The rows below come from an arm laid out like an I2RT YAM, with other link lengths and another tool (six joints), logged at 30 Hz.
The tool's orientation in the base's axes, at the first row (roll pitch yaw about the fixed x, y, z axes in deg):
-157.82, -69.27, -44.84
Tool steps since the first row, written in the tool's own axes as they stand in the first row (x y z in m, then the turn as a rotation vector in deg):
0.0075, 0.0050, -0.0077, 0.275, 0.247, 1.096
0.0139, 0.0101, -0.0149, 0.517, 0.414, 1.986
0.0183, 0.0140, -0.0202, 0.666, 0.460, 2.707
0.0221, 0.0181, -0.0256, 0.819, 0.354, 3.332
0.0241, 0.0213, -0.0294, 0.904, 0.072, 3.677
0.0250, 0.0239, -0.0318, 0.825, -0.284, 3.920
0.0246, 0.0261, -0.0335, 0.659, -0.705, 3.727
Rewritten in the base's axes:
-0.0069, -0.0038, 0.0089, 0.934, -0.668, -0.135
-0.0137, -0.0075, 0.0165, 1.711, -1.185, -0.223
-0.0188, -0.0103, 0.0219, 2.365, -1.511, -0.326
-0.0243, -0.0131, 0.0266, 2.996, -1.668, -0.373
-0.0284, -0.0152, 0.0293, 3.435, -1.552, -0.369
-0.0313, -0.0170, 0.0306, 3.772, -1.293, -0.475
-0.0338, -0.0183, 0.0305, 3.730, -0.804, -0.511

